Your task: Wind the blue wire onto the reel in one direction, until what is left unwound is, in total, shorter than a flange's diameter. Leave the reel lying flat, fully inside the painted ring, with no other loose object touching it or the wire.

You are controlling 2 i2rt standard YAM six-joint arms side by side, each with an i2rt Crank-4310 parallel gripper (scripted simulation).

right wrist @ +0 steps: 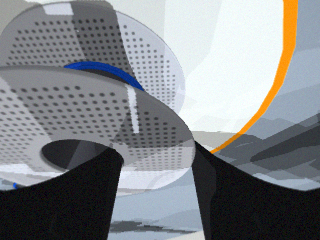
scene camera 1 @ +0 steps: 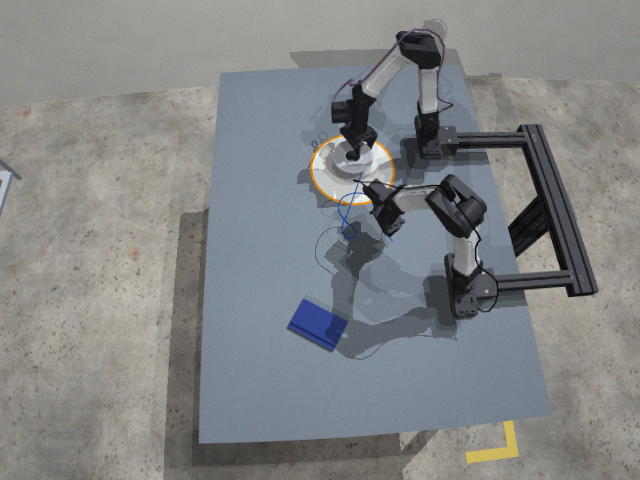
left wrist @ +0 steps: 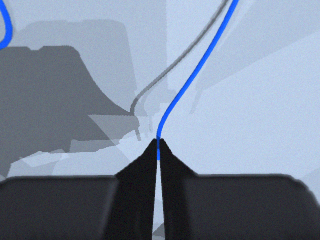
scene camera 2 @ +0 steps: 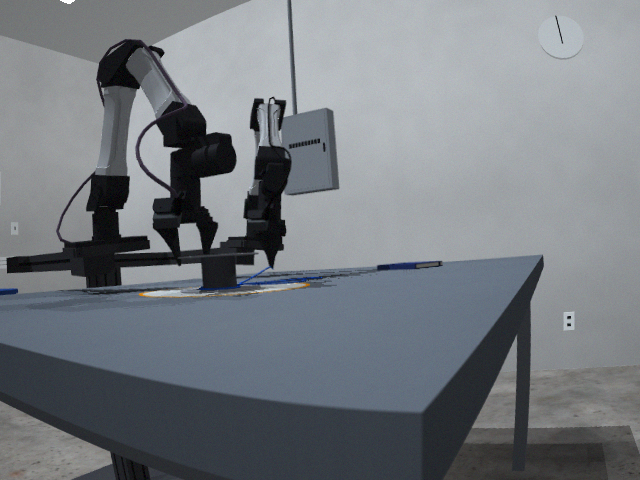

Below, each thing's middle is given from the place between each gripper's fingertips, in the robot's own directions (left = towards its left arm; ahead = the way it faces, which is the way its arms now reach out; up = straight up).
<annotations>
Right now my right hand (scene camera 2: 193, 265) is 40 mm short of the perforated reel (right wrist: 64, 117), 20 mm to the right of it and 20 mm above it. Round my right hand: blue book (scene camera 1: 321, 326) 630 mm to the left, 220 mm ahead, 50 mm below.
The perforated reel lies 90 mm ahead of my left hand and 320 mm to the right of it. Round my left hand: blue book 260 mm ahead, 290 mm to the left, 30 mm below.
</annotations>
